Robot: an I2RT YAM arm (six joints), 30 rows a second.
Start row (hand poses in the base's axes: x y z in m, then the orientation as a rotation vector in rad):
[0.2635 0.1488 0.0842 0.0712 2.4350 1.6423]
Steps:
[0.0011 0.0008 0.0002 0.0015 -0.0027 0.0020]
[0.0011 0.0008 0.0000 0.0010 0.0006 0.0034]
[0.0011 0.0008 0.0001 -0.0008 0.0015 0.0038]
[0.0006 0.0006 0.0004 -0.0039 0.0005 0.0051]
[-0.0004 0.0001 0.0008 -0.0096 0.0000 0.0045]
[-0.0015 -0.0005 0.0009 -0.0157 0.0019 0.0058]
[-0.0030 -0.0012 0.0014 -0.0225 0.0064 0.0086]
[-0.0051 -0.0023 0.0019 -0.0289 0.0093 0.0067]
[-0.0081 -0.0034 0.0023 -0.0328 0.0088 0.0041]
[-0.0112 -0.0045 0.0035 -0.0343 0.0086 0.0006]
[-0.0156 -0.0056 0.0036 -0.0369 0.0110 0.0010]
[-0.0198 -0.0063 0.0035 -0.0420 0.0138 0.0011]
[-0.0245 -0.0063 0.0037 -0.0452 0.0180 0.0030]
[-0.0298 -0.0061 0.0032 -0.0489 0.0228 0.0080]
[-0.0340 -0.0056 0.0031 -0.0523 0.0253 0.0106]
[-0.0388 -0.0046 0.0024 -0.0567 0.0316 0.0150]
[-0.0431 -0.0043 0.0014 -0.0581 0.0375 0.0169]
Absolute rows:
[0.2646 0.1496 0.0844 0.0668 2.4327 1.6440]
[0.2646 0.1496 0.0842 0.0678 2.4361 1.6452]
[0.2646 0.1496 0.0843 0.0678 2.4384 1.6434]
[0.2641 0.1494 0.0846 0.0649 2.4407 1.6398]
[0.2631 0.1489 0.0850 0.0643 2.4446 1.6323]
[0.2620 0.1483 0.0851 0.0634 2.4514 1.6260]
[0.2605 0.1476 0.0856 0.0628 2.4614 1.6203]
[0.2584 0.1465 0.0861 0.0665 2.4678 1.6126]
[0.2554 0.1454 0.0865 0.0687 2.4693 1.6065]
[0.2523 0.1443 0.0877 0.0725 2.4689 1.6032]
[0.2479 0.1432 0.0878 0.0737 2.4728 1.6009]
[0.2437 0.1425 0.0877 0.0751 2.4790 1.5956]
[0.2390 0.1425 0.0879 0.0759 2.4854 1.5938]
[0.2337 0.1427 0.0874 0.0733 2.4940 1.5928]
[0.2295 0.1432 0.0873 0.0717 2.4997 1.5905]
[0.2247 0.1442 0.0866 0.0710 2.5097 1.5888]
[0.2204 0.1445 0.0856 0.0735 2.5160 1.5898]

